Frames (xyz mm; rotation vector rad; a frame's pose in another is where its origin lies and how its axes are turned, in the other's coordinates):
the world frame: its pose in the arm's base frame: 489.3 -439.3 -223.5 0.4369 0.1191 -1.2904
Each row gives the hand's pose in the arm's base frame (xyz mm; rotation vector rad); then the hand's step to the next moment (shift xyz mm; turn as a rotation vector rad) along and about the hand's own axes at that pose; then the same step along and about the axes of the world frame.
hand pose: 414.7 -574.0 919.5 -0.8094 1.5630 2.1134
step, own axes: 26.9 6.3 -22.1 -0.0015 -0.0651 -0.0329
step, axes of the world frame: 21.6 -27.7 -4.1 0.0415 0.0301 -0.0518
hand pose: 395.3 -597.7 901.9 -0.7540 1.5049 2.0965
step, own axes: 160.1 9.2 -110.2 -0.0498 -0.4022 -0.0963
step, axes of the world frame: 102.0 -153.9 -61.5 0.1522 0.2320 -0.3107
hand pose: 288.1 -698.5 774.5 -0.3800 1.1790 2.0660
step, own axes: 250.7 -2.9 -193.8 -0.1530 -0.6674 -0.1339
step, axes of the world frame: 72.7 -252.8 -176.7 0.2581 0.4451 -0.4712
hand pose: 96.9 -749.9 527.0 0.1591 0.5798 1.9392
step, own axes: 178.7 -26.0 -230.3 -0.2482 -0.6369 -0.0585
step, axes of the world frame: -45.2 -172.6 -232.0 0.3030 0.4952 -0.3656
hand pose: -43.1 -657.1 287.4 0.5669 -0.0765 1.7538
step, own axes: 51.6 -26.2 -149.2 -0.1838 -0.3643 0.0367
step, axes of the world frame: -66.2 -37.9 -140.7 0.2230 0.3093 -0.1498
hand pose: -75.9 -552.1 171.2 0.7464 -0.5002 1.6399
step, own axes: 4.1 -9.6 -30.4 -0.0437 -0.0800 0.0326
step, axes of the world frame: -16.0 3.4 -27.6 0.0629 0.0725 -0.0129
